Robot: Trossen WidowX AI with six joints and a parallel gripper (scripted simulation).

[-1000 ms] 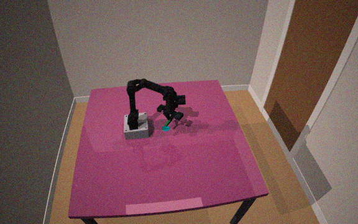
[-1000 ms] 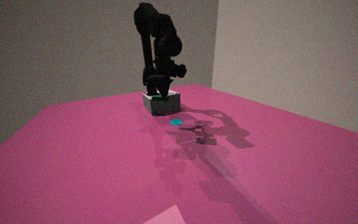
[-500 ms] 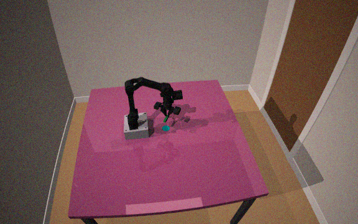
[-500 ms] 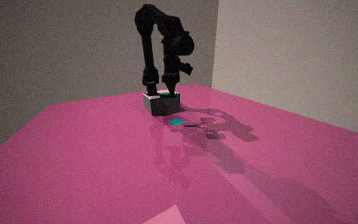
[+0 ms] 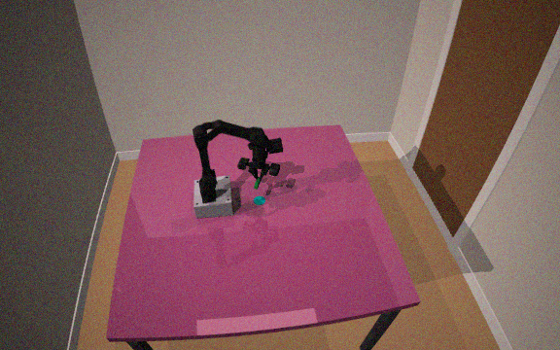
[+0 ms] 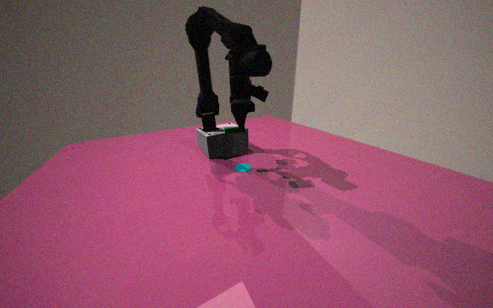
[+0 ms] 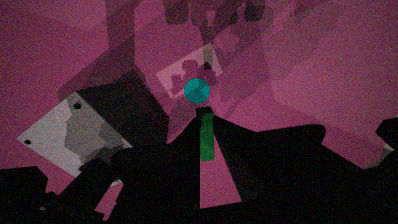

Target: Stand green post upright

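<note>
The cyan circle is 140 mm below my gripper tip. From my gripper tip the other things lie so: green post (20 mm to the right, 10 mm behind).
</note>
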